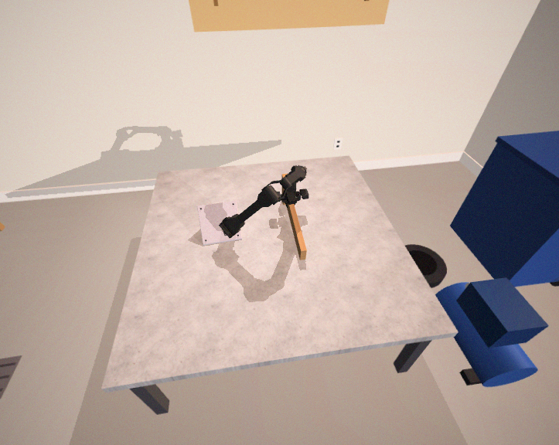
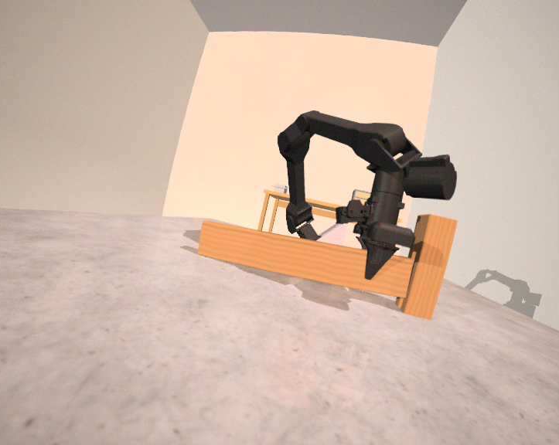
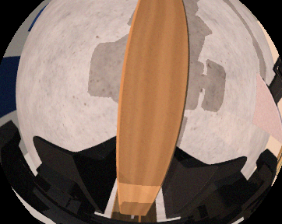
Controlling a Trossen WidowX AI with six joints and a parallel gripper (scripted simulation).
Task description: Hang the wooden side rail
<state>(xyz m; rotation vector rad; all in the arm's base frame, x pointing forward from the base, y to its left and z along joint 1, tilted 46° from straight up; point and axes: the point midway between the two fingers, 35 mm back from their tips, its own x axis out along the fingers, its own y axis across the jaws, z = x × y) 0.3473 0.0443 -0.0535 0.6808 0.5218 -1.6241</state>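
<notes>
My gripper tip is now 10 mm short of the headboard post, 100 mm to the right of it and 50 mm below it.
</notes>
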